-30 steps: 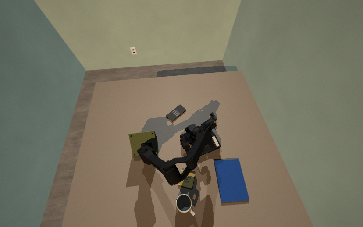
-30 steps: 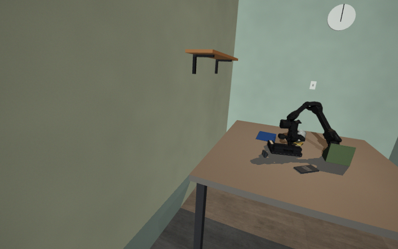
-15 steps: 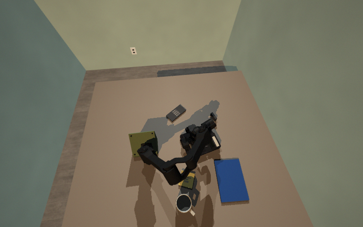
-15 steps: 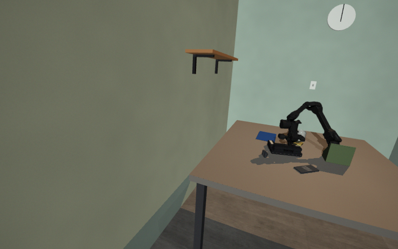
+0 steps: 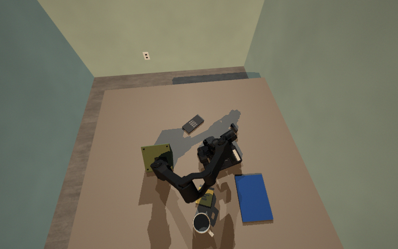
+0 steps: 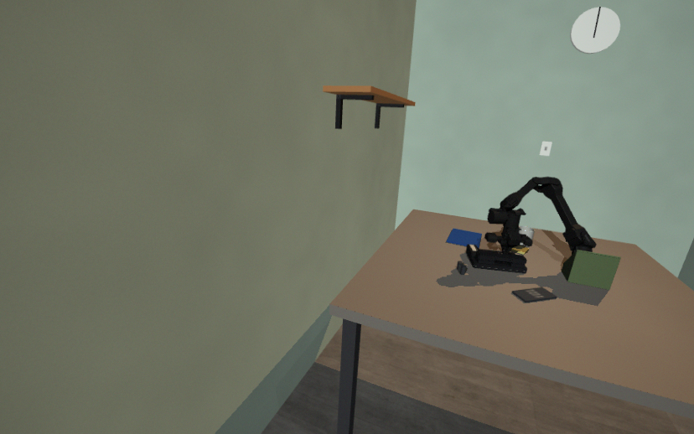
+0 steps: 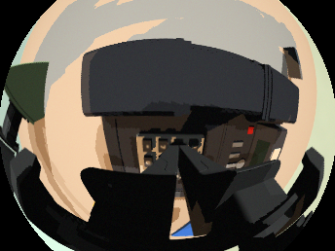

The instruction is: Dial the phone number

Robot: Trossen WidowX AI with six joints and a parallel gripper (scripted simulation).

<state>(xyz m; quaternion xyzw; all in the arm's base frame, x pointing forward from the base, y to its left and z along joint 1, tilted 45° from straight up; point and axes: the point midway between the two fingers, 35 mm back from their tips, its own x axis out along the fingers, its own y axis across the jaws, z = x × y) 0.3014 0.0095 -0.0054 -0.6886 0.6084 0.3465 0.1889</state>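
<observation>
My hand is 40 mm short of the black desk phone, 40 mm above it and 10 mm to the right of it. The rest, counted from my hand: handset 60 mm to the left, 20 mm below, 20 mm ahead; yellow note 210 mm to the right, 80 mm behind, 60 mm below; black remote 260 mm to the left, 100 mm behind, 60 mm below.
</observation>
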